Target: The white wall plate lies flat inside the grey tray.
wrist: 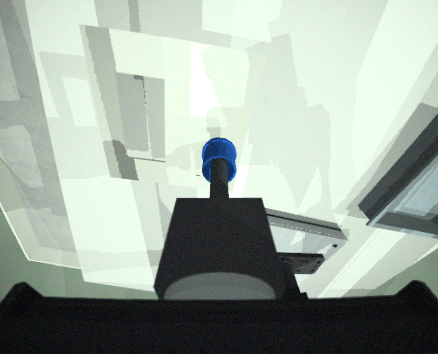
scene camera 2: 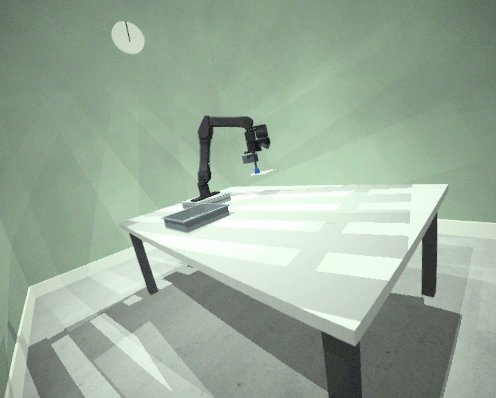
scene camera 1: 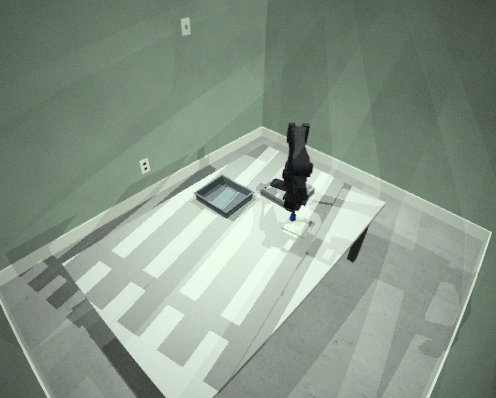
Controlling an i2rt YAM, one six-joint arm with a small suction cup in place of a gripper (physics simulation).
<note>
My suction cup (wrist: 218,147) carries a white wall plate (wrist: 198,107), clear of everything else. A grey tray (scene camera 1: 225,196) rests on the table.
The grey tray is seen too in the wrist view (wrist: 395,203) and in scene camera 2 (scene camera 2: 187,220).
</note>
